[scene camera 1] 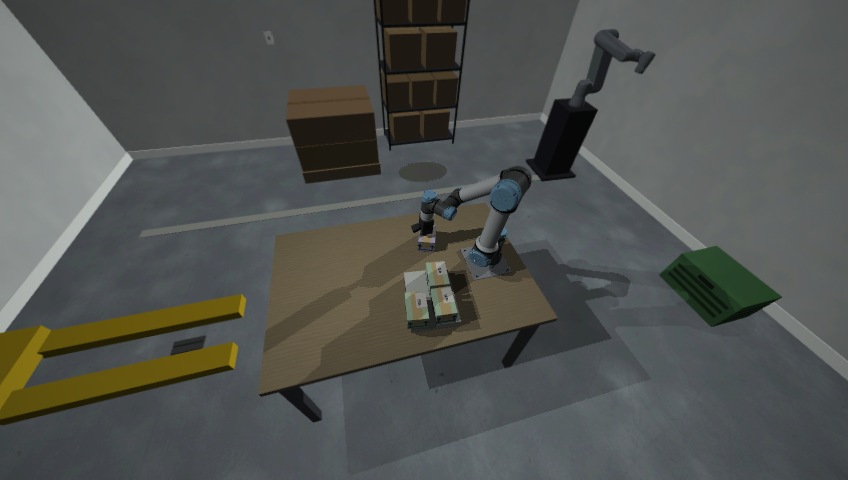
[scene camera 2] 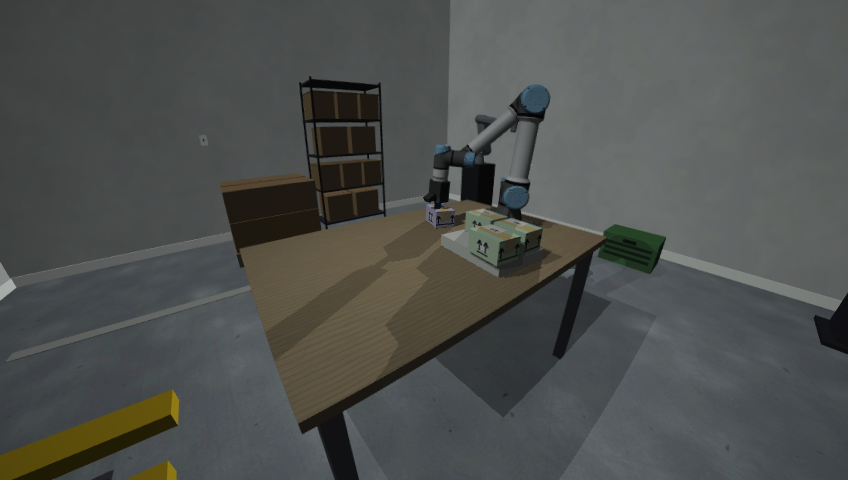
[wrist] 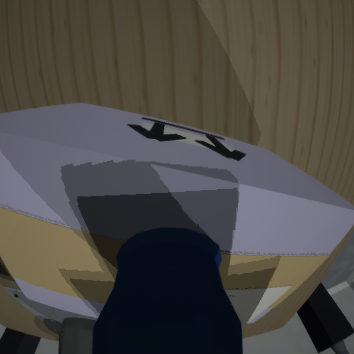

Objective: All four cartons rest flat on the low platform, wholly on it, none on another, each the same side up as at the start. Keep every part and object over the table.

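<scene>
A lilac carton (scene camera 1: 426, 243) (scene camera 2: 440, 218) (wrist: 295, 220) with a tan band stands upright on the table, behind the low platform. My suction cup (scene camera 1: 427, 233) (scene camera 2: 438, 205) (wrist: 169, 240) is pressed on its top face, with suction on. The contact edge is partly hidden in the wrist view. The low pale platform (scene camera 1: 415, 280) (scene camera 2: 454, 239) bears three green cartons, flat and side by side: one at the back (scene camera 1: 436, 273) (scene camera 2: 482, 220), one at the front right (scene camera 1: 445, 304) (scene camera 2: 526, 231) and one at the front left (scene camera 1: 417, 310) (scene camera 2: 492, 245). The platform's back left corner is bare.
The wooden table (scene camera 1: 333, 279) (scene camera 2: 345, 279) carries my arm's base plate (scene camera 1: 493, 268), right of the platform. Behind the table are a stack of brown boxes (scene camera 1: 336, 133) (scene camera 2: 273, 208) and a shelf rack. Yellow forks (scene camera 1: 142, 327) lie left, a green crate (scene camera 1: 723, 285) (scene camera 2: 631, 246) right.
</scene>
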